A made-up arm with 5 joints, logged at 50 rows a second.
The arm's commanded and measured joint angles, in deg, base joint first. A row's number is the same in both.
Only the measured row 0 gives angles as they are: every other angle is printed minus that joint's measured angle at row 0.
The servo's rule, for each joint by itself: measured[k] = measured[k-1] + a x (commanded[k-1-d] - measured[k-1]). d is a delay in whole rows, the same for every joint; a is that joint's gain. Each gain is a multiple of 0.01, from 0.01 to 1. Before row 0 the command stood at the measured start. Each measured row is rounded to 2 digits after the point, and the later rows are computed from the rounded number. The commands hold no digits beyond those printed.
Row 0, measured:
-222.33 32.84 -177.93 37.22 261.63
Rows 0 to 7, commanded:
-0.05 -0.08 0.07 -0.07 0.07
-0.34 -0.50 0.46 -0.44 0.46
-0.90 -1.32 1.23 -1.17 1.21
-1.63 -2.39 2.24 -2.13 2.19
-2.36 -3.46 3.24 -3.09 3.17
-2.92 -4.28 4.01 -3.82 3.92
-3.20 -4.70 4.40 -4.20 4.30
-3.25 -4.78 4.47 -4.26 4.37
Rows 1 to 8, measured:
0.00 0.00 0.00 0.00 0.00
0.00 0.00 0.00 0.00 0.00
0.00 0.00 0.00 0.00 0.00
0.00 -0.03 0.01 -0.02 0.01
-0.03 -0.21 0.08 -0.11 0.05
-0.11 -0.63 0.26 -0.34 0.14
-0.25 -1.30 0.58 -0.73 0.30
-0.44 -2.12 1.01 -1.25 0.53
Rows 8 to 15, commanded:
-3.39 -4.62 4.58 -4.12 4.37
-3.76 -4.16 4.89 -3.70 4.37
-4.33 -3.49 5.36 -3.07 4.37
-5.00 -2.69 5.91 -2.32 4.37
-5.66 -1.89 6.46 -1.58 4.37
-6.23 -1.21 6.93 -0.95 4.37
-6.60 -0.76 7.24 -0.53 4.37
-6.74 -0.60 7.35 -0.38 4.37
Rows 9 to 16, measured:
-0.66 -2.94 1.49 -1.82 0.80
-0.89 -3.61 1.96 -2.34 1.08
-1.10 -4.05 2.36 -2.76 1.34
-1.31 -4.27 2.72 -3.06 1.58
-1.53 -4.23 3.07 -3.20 1.80
-1.78 -3.95 3.44 -3.17 2.01
-2.07 -3.47 3.84 -2.98 2.20
-2.39 -2.87 4.26 -2.67 2.37

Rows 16 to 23, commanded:
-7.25 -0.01 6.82 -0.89 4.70
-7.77 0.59 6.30 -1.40 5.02
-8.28 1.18 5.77 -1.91 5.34
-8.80 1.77 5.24 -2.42 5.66
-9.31 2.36 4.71 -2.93 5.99
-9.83 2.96 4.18 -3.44 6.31
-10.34 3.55 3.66 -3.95 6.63
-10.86 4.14 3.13 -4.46 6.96
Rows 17 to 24, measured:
-2.74 -2.24 4.69 -2.29 2.53
-3.09 -1.68 5.10 -1.90 2.68
-3.42 -1.27 5.46 -1.57 2.82
-3.76 -0.79 5.68 -1.42 2.97
-4.12 -0.27 5.78 -1.42 3.13
-4.49 0.28 5.78 -1.53 3.31
-4.88 0.85 5.69 -1.73 3.50
-5.28 1.42 5.53 -1.99 3.70

